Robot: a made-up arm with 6 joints. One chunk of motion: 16 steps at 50 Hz.
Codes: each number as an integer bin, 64 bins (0 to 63) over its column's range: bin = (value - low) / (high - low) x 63, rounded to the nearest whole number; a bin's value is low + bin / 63 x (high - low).
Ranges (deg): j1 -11..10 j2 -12..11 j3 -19..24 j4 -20..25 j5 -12..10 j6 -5..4
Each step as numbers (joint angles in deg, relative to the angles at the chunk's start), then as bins.
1 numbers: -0.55 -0.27 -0.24 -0.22 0.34 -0.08
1 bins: 31 32 27 28 35 34
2 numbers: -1.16 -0.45 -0.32 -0.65 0.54 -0.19
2 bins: 30 32 27 27 36 34
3 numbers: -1.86 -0.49 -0.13 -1.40 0.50 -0.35
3 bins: 27 32 28 26 36 33
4 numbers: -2.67 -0.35 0.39 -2.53 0.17 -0.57
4 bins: 25 32 28 24 35 31
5 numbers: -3.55 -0.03 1.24 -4.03 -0.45 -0.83
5 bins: 22 33 30 22 33 29
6 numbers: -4.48 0.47 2.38 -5.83 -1.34 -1.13
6 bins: 20 34 31 20 31 27
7 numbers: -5.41 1.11 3.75 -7.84 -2.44 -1.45
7 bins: 17 36 33 17 27 25
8 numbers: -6.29 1.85 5.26 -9.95 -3.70 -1.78
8 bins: 14 38 36 14 24 23
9 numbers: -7.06 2.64 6.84 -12.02 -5.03 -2.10
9 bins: 12 40 38 11 20 20
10 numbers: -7.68 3.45 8.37 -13.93 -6.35 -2.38
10 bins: 10 42 40 8 16 18
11 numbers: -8.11 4.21 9.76 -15.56 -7.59 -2.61
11 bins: 9 44 42 6 13 17
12 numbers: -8.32 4.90 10.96 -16.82 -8.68 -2.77
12 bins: 8 46 44 4 10 16
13 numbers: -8.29 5.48 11.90 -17.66 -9.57 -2.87
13 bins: 8 48 45 3 7 15
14 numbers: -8.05 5.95 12.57 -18.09 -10.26 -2.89
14 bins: 9 49 46 3 5 15
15 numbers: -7.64 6.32 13.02 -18.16 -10.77 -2.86
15 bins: 10 50 47 3 4 15
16 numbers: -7.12 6.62 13.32 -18.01 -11.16 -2.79
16 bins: 12 51 47 3 2 15
